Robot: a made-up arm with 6 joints.
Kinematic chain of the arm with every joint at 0, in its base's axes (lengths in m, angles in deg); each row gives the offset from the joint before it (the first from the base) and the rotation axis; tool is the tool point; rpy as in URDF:
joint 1: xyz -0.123 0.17 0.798 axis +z
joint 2: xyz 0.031 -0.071 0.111 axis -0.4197 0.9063 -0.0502
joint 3: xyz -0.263 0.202 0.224 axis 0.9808 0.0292 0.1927
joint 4: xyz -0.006 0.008 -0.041 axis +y
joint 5: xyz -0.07 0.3 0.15 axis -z
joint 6: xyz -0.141 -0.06 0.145 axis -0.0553 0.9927 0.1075
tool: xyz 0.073 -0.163 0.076 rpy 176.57 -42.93 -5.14
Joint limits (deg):
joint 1: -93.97..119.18
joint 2: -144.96..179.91
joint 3: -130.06..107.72
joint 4: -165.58..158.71
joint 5: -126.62..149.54
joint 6: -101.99..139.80
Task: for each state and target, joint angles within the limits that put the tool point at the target. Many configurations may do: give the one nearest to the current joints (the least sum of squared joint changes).
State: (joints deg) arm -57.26 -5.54 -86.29 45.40 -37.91 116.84
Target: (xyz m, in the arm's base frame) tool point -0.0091 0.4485 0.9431
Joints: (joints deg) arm -66.08 -24.37 -119.57 30.31 -11.92 120.44
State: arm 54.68 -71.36 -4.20 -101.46 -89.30 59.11
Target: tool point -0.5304 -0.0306 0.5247
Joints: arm 76.92 -83.74 -24.22 -120.11 -54.93 44.50
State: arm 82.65 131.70 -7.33 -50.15 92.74 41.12
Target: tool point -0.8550 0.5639 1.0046
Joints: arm 69.16 131.54 -0.33 -44.63 93.02 37.49
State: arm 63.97 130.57 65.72 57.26 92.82 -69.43
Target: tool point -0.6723 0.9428 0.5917
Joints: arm 78.78 121.38 42.07 23.87 102.40 -80.41
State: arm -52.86 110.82 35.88 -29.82 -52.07 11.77
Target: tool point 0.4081 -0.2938 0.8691
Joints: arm -83.31 117.05 34.07 -37.59 -73.74 8.04
